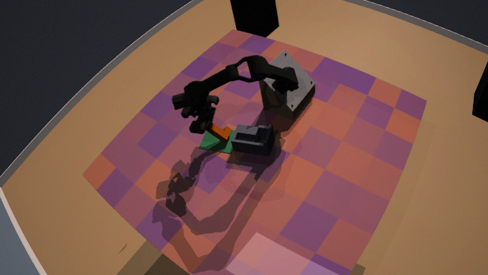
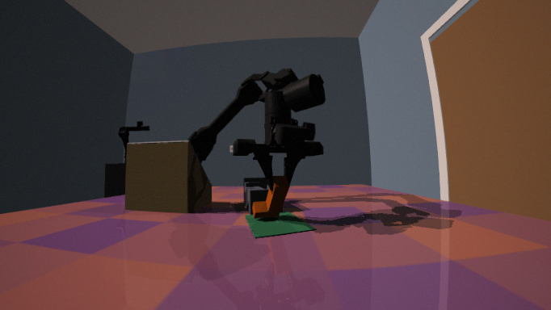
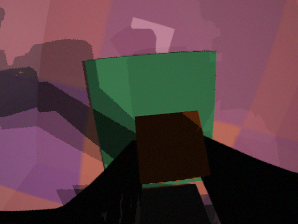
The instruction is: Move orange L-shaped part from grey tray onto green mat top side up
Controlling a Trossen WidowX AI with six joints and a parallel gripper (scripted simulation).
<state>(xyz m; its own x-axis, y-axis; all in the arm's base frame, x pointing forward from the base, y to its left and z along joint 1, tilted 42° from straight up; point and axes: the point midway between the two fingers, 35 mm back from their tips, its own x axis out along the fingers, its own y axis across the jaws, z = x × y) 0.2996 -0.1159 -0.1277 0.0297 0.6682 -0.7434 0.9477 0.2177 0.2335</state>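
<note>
My gripper tip is now 3 cm to the right of the orange L-shaped part, 3 cm past it and 3 cm above it. The rest, counted from my gripper tip: green mat: 9 cm below, 3 cm to the left, 1 cm behind.
</note>
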